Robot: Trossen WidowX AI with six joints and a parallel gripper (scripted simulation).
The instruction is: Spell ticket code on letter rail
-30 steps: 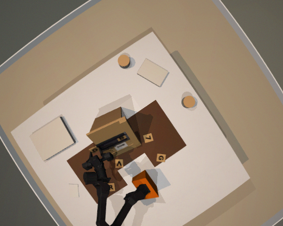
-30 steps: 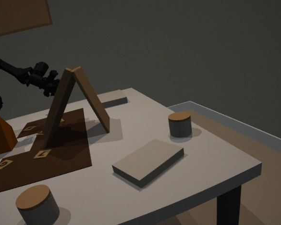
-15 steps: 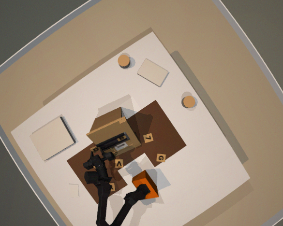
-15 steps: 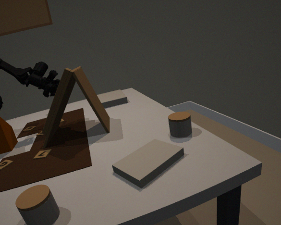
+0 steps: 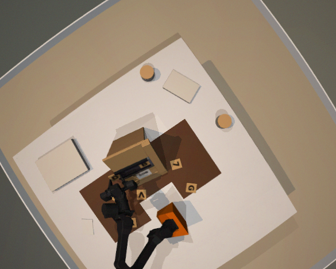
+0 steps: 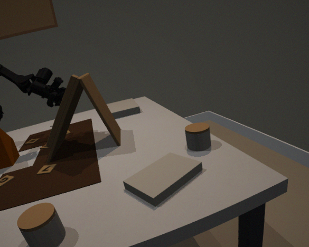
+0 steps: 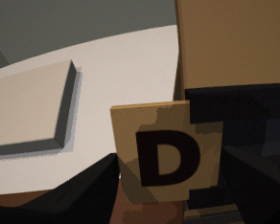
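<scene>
Now: gripper tip 70 mm past the white ticket, 120 mm to the left of it and 80 mm above it. From my gripper tip the other things lie so: brown mat 170 mm behind, 110 mm to the right, 160 mm below; pale card 180 mm behind, 370 mm to the left, 160 mm below; flat slab 240 mm ahead, 560 mm to the right, 150 mm below.
</scene>
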